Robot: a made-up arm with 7 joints. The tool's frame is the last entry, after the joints.
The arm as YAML. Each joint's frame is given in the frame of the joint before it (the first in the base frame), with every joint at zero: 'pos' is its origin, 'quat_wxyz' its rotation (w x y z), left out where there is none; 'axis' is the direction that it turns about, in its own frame. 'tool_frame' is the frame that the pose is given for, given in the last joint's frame.
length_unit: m
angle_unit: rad
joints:
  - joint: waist
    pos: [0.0, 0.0, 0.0]
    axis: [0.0, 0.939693, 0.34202]
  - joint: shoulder
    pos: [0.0, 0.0, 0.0]
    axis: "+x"
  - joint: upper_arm
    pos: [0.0, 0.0, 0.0]
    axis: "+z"
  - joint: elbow
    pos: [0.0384, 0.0, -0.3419]
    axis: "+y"
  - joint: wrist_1
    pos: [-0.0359, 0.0, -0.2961]
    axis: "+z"
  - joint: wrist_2
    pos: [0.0, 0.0, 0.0]
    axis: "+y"
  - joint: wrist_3
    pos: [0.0, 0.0, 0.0]
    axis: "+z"
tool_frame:
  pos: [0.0, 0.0, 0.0]
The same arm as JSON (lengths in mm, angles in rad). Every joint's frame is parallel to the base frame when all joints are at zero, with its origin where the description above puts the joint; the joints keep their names.
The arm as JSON. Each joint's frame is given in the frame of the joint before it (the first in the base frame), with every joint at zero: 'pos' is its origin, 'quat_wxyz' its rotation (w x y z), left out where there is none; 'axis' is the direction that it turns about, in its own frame. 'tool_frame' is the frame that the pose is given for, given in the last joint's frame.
{
  "length_unit": "mm",
  "angle_unit": "rad",
  "joints": [
    {
      "joint": "waist",
      "pos": [
        0.0,
        0.0,
        0.0
      ],
      "axis": [
        0.0,
        0.9397,
        0.342
      ]
    },
    {
      "joint": "shoulder",
      "pos": [
        0.0,
        0.0,
        0.0
      ],
      "axis": [
        1.0,
        0.0,
        0.0
      ]
    },
    {
      "joint": "upper_arm",
      "pos": [
        0.0,
        0.0,
        0.0
      ],
      "axis": [
        0.0,
        0.0,
        1.0
      ]
    },
    {
      "joint": "elbow",
      "pos": [
        38.4,
        0.0,
        -341.9
      ],
      "axis": [
        0.0,
        1.0,
        0.0
      ]
    },
    {
      "joint": "wrist_1",
      "pos": [
        -35.9,
        0.0,
        -296.1
      ],
      "axis": [
        0.0,
        0.0,
        1.0
      ]
    },
    {
      "joint": "wrist_2",
      "pos": [
        0.0,
        0.0,
        0.0
      ],
      "axis": [
        0.0,
        1.0,
        0.0
      ]
    },
    {
      "joint": "wrist_3",
      "pos": [
        0.0,
        0.0,
        0.0
      ],
      "axis": [
        0.0,
        0.0,
        1.0
      ]
    }
  ],
  "tool_frame": {
    "pos": [
      0.0,
      0.0,
      0.0
    ]
  }
}

